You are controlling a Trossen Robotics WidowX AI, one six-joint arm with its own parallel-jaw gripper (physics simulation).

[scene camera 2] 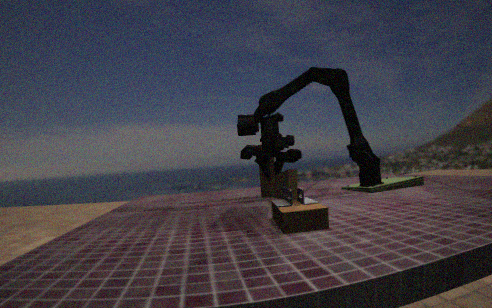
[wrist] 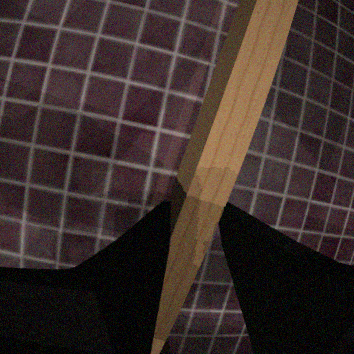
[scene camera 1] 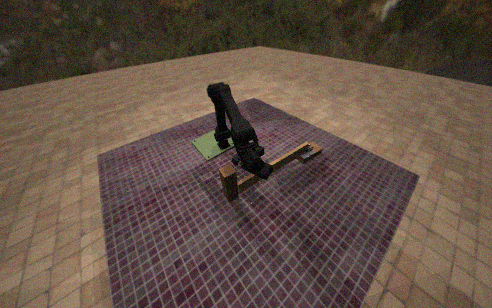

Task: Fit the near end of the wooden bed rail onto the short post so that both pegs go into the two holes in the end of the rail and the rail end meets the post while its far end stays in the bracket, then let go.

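Places are measured from the arm's base along level axes (x ahead, y left, z up), in metres.
Pixels of known places: gripper, between the fingertips: [wrist: 194,209] [scene camera 1: 255,174]; arm's base, origin of its link: [scene camera 2: 371,184] [scene camera 1: 223,145].
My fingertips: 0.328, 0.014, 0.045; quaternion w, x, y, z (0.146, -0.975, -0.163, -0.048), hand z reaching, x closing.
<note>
For each thing: its top centre in the pictures, then the offset to it from my fingertips, as dx, dy, dz. "spot": a spot on its surface instead. Level surfaces: height alone.
- wooden rail, centre of its top: [scene camera 2: 276,168] [scene camera 1: 277,158] +0.001, +0.121, +0.040
- bracket, a spot on its surface: [scene camera 2: 305,219] spot: +0.002, +0.448, -0.041
- purple tiled mat, height of its surface: dz -0.062
The wooden rail [scene camera 1: 287,158] [scene camera 2: 290,181] [wrist: 240,100] runs from the post toward the bracket. My gripper [scene camera 1: 260,175] [scene camera 2: 272,175] [wrist: 194,209] is shut on the rail, nearer its post end, with a finger on each side. The short post [scene camera 1: 229,184] [scene camera 2: 266,184] stands upright. In scene camera 1 the rail's near end is right beside the post; whether they touch cannot be told. The pegs and holes are not visible. The rail's far end sits between the upright plates of the bracket [scene camera 1: 316,150] [scene camera 2: 305,219].
The arm's base stands on a green plate [scene camera 1: 204,146] [scene camera 2: 400,183], behind the post and to its side. A purple tiled mat [scene camera 1: 175,235] [scene camera 2: 210,250] lies under everything. Tan paving [scene camera 1: 50,200] surrounds it.
</note>
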